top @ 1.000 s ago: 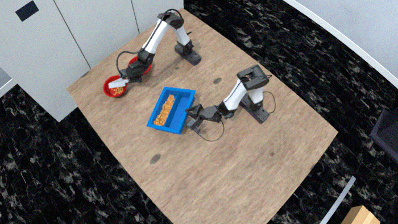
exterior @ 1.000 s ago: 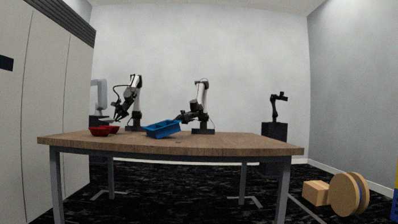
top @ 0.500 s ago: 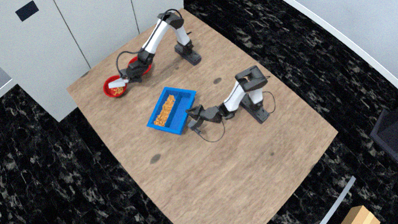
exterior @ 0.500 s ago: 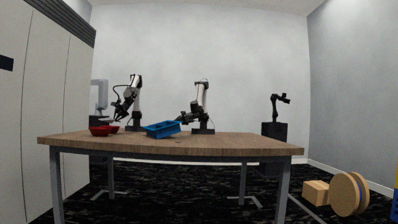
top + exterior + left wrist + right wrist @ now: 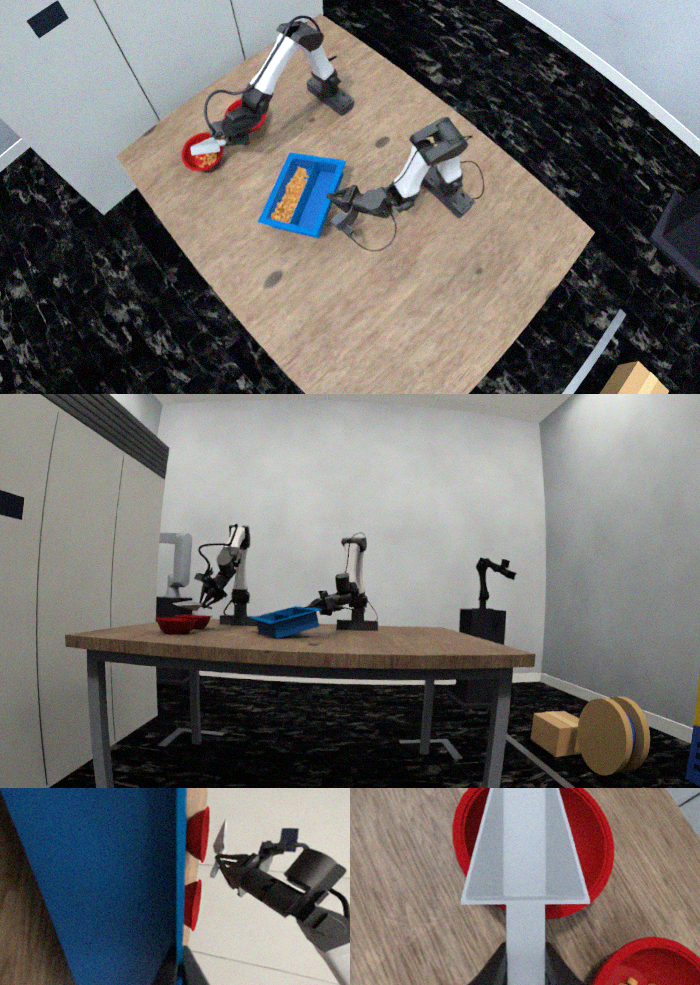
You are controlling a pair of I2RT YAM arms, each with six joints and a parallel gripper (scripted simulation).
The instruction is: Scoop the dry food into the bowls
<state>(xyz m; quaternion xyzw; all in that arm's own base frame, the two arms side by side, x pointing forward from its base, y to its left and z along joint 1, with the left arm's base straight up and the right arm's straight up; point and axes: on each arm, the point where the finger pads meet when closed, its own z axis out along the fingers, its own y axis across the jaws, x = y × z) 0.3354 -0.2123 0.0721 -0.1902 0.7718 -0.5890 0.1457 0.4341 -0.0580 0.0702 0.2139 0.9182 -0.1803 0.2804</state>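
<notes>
Right now the grey scoop is 4 cm ahead of my right hand and 2 cm to the right of it. From my right hand the other things lie so: blue box (7 cm behind, 32 cm to the left, 4 cm below).
</notes>
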